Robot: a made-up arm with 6 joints.
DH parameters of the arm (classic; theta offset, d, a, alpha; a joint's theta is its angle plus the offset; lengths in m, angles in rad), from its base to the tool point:
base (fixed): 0 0.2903 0.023 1.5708
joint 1: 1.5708 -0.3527 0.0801 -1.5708
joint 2: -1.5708 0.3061 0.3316 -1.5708
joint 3: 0 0.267 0.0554 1.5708
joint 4: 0.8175 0 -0.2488 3.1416
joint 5: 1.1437 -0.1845 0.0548 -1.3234
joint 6: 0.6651 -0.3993 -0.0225 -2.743
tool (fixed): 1.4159 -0.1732 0 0
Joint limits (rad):
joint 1: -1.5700..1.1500
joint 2: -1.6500..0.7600
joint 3: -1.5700..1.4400
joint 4: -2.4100..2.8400
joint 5: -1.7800..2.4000
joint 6: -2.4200..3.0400
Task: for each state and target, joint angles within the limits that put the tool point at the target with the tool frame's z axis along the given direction. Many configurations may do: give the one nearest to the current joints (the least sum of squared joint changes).
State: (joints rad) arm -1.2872 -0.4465 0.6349 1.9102 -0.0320 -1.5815
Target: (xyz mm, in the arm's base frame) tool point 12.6 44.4 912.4 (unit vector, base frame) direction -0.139 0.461 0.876
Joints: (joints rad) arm -0.9188 0.3614 0.5051 1.2446 -0.1686 -1.2136
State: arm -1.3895 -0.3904 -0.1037 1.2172 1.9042 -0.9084
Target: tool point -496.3 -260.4 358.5 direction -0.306 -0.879 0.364
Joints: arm -0.8774 -0.9323 0.2625 1.2567 1.5156 -0.4880
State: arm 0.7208 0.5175 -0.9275 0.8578 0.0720 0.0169
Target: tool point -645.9 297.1 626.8 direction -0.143 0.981 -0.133
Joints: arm 0.3389 0.7567 -0.4440 1.1288 0.3398 0.1233
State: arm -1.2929 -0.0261 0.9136 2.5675 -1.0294 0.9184
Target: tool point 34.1 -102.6 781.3 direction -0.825 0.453 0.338
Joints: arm -1.5190 -0.2800 0.4342 1.9160 -0.7666 0.8261
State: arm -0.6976 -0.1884 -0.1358 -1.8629 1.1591 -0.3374
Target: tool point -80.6 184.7 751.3 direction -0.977 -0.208 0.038
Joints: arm -0.8942 -0.2483 -0.4197 -1.5333 0.9078 0.3322
